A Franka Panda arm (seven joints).
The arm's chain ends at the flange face. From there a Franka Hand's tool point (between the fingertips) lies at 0.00 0.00 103.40 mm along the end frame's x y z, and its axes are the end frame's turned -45 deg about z.
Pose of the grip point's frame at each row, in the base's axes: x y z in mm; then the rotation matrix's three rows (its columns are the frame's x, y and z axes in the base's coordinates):
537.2 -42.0 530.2; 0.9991 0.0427 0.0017; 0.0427 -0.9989 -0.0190; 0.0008 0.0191 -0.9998
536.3 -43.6 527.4; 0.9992 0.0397 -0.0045; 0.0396 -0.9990 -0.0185; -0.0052 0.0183 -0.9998
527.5 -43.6 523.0; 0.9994 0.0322 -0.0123; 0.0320 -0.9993 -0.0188; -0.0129 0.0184 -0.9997
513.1 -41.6 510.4; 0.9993 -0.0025 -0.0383; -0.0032 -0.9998 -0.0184; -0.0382 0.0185 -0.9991
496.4 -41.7 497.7; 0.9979 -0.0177 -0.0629; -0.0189 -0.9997 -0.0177; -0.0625 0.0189 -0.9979
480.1 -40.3 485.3; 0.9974 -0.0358 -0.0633; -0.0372 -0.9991 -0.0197; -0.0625 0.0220 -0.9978
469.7 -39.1 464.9; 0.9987 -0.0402 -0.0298; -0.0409 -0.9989 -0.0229; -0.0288 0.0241 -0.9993
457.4 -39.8 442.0; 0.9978 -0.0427 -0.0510; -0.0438 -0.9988 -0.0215; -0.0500 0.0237 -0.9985
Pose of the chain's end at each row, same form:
537.0 -40.0 633.6; 0.7367 -0.6763 0.0017; -0.6761 -0.7365 -0.0190; 0.0141 0.0129 -0.9998
536.8 -41.7 630.8; 0.7346 -0.6785 -0.0045; -0.6784 -0.7344 -0.0185; 0.0093 0.0166 -0.9998
528.8 -41.7 626.4; 0.7295 -0.6839 -0.0123; -0.6840 -0.7292 -0.0188; 0.0039 0.0221 -0.9997
517.1 -39.7 613.7; 0.7048 -0.7084 -0.0383; -0.7092 -0.7047 -0.0184; -0.0139 0.0401 -0.9991
502.9 -39.9 600.9; 0.6931 -0.7181 -0.0629; -0.7203 -0.6935 -0.0177; -0.0308 0.0576 -0.9979
486.6 -38.3 588.5; 0.6800 -0.7306 -0.0633; -0.7328 -0.6802 -0.0197; -0.0286 0.0598 -0.9978
472.8 -36.7 568.2; 0.6778 -0.7346 -0.0298; -0.7352 -0.6774 -0.0229; -0.0033 0.0374 -0.9993
462.7 -37.6 545.2; 0.6754 -0.7357 -0.0510; -0.7372 -0.6753 -0.0215; -0.0186 0.0521 -0.9985

